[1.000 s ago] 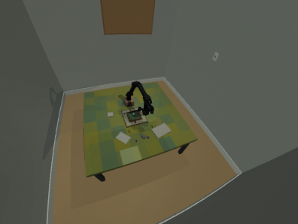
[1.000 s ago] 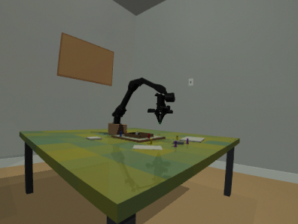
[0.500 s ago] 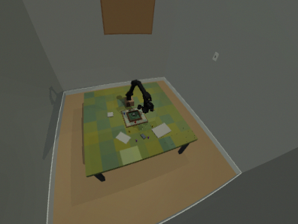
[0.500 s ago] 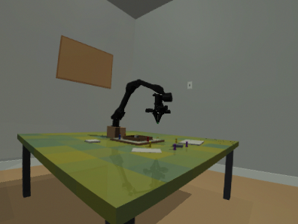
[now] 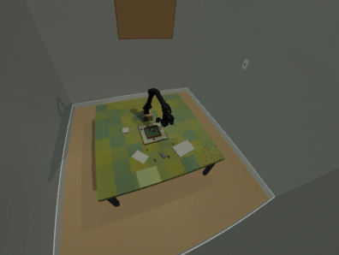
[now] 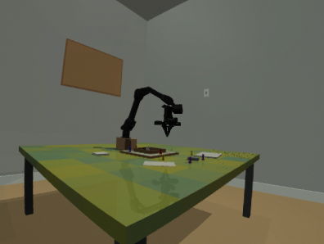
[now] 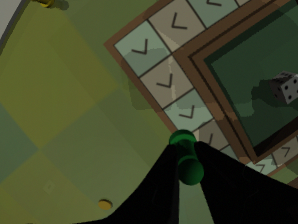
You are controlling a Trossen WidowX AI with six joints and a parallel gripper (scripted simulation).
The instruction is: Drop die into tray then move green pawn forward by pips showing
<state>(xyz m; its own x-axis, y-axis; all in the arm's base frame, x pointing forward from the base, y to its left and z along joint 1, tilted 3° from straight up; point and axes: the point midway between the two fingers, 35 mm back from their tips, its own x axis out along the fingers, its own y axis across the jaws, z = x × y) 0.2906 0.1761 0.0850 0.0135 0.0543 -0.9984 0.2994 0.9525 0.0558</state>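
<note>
The orange pawn is 13 cm behind my gripper tip, 18 cm to the right of it and 10 cm below it. From my gripper tip the other things lie so: green pawn: 1 cm above; then white die: 4 cm behind, 13 cm to the right, 10 cm below; then tray: 3 cm behind, 13 cm to the right, 12 cm below.
</note>
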